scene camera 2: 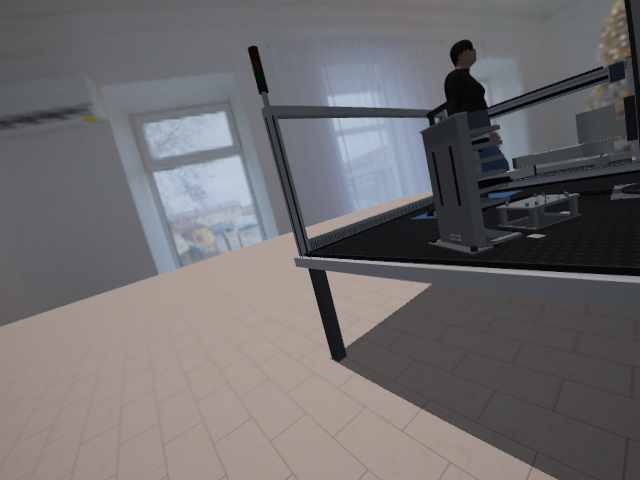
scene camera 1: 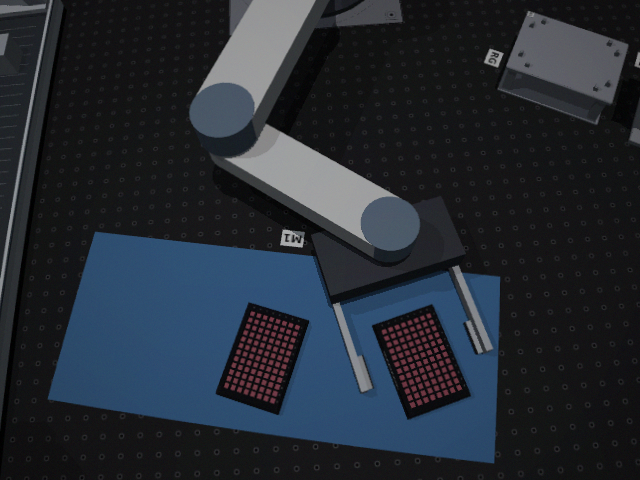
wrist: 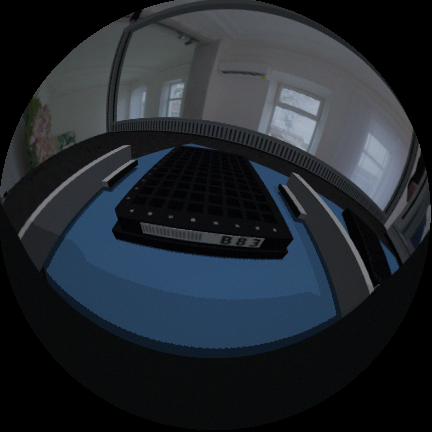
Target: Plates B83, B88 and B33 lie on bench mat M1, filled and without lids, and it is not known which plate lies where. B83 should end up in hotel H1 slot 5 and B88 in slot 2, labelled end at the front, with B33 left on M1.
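Frame: origin at the arm's base, x back, y right, z up, level; millimetres.
Seen in the pictures: gripper, between the fingertips: (scene camera 1: 427,371) (wrist: 209,160).
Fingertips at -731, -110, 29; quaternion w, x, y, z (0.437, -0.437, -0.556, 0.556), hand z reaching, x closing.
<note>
Offsets run from my fingertips to a thing's top centre, as dx, dy, dz.
Plate B83 {+17, +5, +1} (scene camera 1: 439,382) (wrist: 200,200), black with pinkish-red wells in scene camera 1, lies near the right end of blue mat M1 (scene camera 1: 155,289) (wrist: 200,280). Its label faces the gripper body. My gripper (scene camera 1: 422,364) (wrist: 209,160) is open, one finger beside each long side of B83, with gaps. A second filled plate {+35, +209, +1} (scene camera 1: 262,358) (wrist: 367,245) lies left of it in scene camera 1; its label is not readable. A third plate does not show on M1. Hotel H1 {+333, -466, +337} (scene camera 2: 454,180) stands with a dark flat thing {+361, -425, +133} (scene camera 2: 493,182) on a middle level; I cannot tell its name or slot.
The arm's blue-capped wrist (scene camera 1: 390,224) is over the mat's back edge. Stand RG {+445, -270, +54} (scene camera 1: 568,56) (scene camera 2: 560,200) is at the back right in scene camera 1. A second fixture is cut off at the right edge. A long framed panel (scene camera 1: 23,155) runs along the left. A person (scene camera 2: 465,93) stands behind the bench.
</note>
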